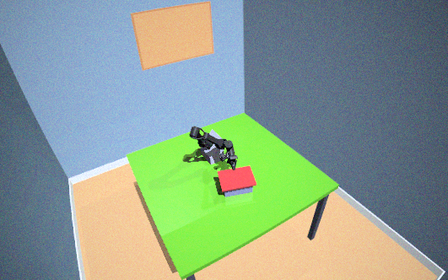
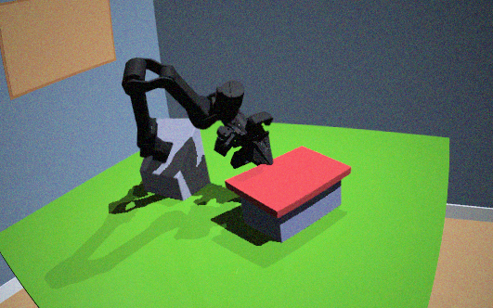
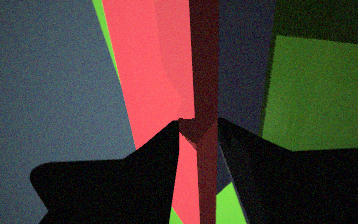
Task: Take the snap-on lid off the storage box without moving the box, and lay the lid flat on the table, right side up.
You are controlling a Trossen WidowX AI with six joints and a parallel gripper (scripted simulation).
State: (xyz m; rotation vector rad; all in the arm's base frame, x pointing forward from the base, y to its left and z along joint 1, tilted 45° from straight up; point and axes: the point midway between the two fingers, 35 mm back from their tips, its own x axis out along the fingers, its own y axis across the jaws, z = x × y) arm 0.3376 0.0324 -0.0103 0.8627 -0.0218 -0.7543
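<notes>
The red lid is 70 mm ahead of my gripper tip and 20 mm to the right of it. From my gripper tip the other things lie so: grey-blue storage box 70 mm ahead, 60 mm below, 20 mm to the right.
</notes>
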